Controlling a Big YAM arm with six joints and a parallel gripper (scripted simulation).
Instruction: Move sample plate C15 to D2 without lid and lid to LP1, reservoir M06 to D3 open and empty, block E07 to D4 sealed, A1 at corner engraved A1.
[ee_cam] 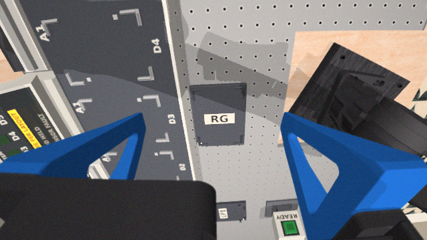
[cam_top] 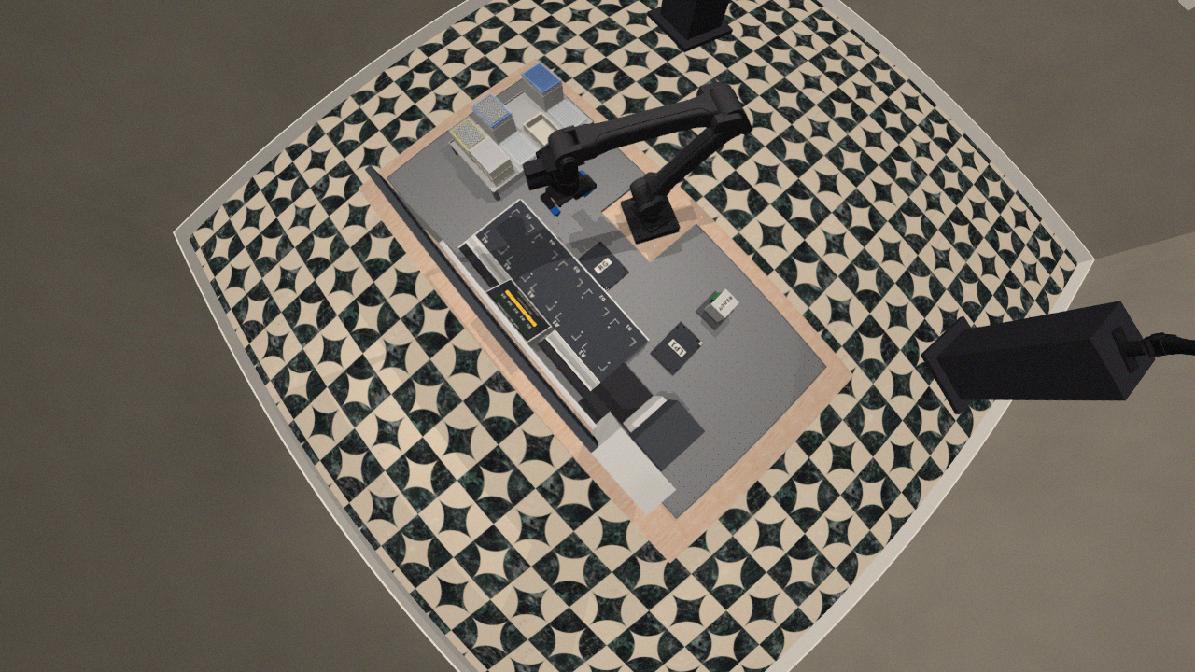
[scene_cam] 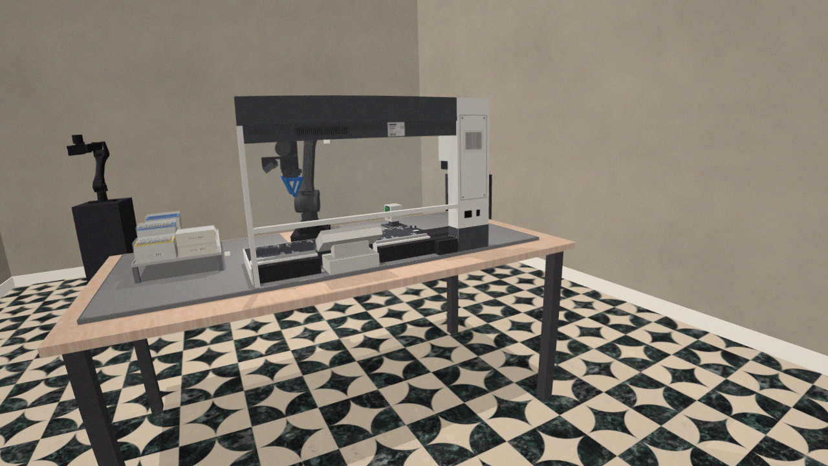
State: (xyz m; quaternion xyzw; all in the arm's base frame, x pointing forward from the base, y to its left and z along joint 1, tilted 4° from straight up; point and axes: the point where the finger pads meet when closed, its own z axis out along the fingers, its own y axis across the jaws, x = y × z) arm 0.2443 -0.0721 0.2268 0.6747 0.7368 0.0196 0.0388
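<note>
My gripper is now 380 mm to the left of the cream one-well reservoir, 160 mm above it and 110 mm past it. Round my hand: white block (350 mm to the right, 150 mm below, 100 mm ahead); regrip nest RG (220 mm below, 140 mm to the left, 20 mm behind); shelf label (280 mm to the right, 230 mm below, 70 mm behind).
</note>
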